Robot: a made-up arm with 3 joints. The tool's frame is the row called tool.
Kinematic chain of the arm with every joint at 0, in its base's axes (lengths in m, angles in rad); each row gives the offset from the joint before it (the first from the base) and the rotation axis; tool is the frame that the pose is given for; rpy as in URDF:
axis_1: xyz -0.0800 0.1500 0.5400 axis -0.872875 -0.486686 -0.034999
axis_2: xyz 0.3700 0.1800 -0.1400 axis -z
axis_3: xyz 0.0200 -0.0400 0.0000 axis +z
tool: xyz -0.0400 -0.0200 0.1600 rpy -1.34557 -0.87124 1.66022
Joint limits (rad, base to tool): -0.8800..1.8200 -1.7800..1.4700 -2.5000..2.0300
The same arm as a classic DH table. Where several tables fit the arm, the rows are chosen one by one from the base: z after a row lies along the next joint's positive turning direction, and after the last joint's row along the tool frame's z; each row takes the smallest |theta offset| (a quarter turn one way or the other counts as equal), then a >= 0, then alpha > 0; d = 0 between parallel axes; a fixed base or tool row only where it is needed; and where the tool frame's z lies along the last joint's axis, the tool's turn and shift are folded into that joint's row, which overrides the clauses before.
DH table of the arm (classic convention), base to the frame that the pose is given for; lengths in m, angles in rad. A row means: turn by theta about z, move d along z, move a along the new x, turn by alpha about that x. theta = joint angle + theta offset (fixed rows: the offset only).
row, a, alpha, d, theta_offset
base (fixed), -0.17, 1.6058, 0.5399, -1.0622
axis_1, 0.023, 1.5358, -0.4142, 0
axis_2, 0.0447, 3.1416, 0, 0.045
axis_3, 0.0089, 1.4265, -0.0008, -0.2007
tool (fixed), 0, 0, 0.0443, 2.2578
Joint limits (rad, base to tool): -0.88..1.82 -1.78..1.47 -2.5..2.03

